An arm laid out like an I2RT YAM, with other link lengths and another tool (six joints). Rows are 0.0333 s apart.
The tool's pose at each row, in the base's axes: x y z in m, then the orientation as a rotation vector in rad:
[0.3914 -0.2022 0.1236 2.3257 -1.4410 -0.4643]
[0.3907 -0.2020 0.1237 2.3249 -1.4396 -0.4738]
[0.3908 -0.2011 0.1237 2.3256 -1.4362 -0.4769]
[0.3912 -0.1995 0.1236 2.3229 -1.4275 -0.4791]
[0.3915 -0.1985 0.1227 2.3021 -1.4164 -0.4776]
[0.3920 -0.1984 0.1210 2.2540 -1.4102 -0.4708]
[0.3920 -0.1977 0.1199 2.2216 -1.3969 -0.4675]
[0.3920 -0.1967 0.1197 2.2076 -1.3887 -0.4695]
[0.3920 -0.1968 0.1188 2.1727 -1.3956 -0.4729]
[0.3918 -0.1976 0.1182 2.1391 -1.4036 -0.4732]
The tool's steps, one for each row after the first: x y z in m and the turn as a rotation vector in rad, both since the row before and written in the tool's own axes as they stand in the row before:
[-0.0005 0.0005 0.0002 -0.0036 -0.0056 -0.0018]
[-0.0008 -0.0004 -0.0002 -0.0019 -0.0010 -0.0025]
[-0.0013 -0.0010 -0.0003 -0.0068 0.0024 -0.0034]
[-0.0007 -0.0011 0.0005 -0.0206 0.0103 0.0047]
[0.0003 -0.0013 0.0012 -0.0372 0.0188 0.0215]
[-0.0006 -0.0009 0.0008 -0.0298 0.0152 0.0097]
[-0.0009 -0.0005 0.0000 -0.0149 0.0053 0.0023]
[0.0001 -0.0005 0.0008 -0.0236 0.0030 0.0202]
[0.0007 0.0001 0.0008 -0.0211 0.0041 0.0209]

